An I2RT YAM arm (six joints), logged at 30 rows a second.
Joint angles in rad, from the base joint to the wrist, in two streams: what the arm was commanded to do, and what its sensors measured. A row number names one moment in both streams.
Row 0, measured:
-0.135 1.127 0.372 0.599 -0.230 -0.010
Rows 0 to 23, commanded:
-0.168 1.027 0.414 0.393 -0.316 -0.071
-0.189 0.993 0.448 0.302 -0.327 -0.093
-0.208 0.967 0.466 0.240 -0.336 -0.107
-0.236 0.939 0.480 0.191 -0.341 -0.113
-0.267 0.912 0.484 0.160 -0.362 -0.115
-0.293 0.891 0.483 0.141 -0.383 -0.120
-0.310 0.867 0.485 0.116 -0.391 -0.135
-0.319 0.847 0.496 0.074 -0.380 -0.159
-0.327 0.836 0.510 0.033 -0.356 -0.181
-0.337 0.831 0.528 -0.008 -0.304 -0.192
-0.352 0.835 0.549 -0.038 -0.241 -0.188
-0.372 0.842 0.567 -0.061 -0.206 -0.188
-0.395 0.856 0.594 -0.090 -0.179 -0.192
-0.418 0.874 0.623 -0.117 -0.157 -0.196
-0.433 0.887 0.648 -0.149 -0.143 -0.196
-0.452 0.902 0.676 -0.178 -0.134 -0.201
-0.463 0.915 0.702 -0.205 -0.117 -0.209
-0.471 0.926 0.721 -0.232 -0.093 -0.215
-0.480 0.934 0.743 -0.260 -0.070 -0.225
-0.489 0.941 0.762 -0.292 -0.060 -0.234
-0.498 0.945 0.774 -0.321 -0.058 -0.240
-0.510 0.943 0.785 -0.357 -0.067 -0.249
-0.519 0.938 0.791 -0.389 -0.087 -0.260
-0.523 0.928 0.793 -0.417 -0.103 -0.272
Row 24, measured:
-0.513 0.938 0.780 -0.279 -0.101 -0.222
